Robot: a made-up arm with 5 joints. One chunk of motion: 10 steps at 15 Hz.
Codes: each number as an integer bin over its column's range. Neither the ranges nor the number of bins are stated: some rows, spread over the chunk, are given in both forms.
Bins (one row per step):
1: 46 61 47 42 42
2: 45 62 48 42 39
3: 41 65 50 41 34
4: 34 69 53 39 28
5: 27 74 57 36 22
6: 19 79 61 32 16
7: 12 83 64 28 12
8: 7 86 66 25 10
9: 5 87 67 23 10
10: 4 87 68 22 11
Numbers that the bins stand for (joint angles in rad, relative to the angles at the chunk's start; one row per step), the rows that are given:
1: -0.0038 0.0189 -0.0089 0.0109 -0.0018
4: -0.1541 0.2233 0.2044 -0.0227 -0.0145
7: -0.4297 0.5811 0.5956 -0.1461 -0.0291
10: -0.5299 0.6833 0.7378 -0.2133 -0.0300
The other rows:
2: -0.0164 0.0444 0.0267 0.0109 -0.0045
3: -0.0665 0.1211 0.0978 -0.0003 -0.0091
5: -0.2418 0.3511 0.3467 -0.0564 -0.0200
6: -0.3420 0.4789 0.4889 -0.1012 -0.0255
8: -0.4923 0.6578 0.6667 -0.1797 -0.0309
9: -0.5174 0.6833 0.7022 -0.2021 -0.0309

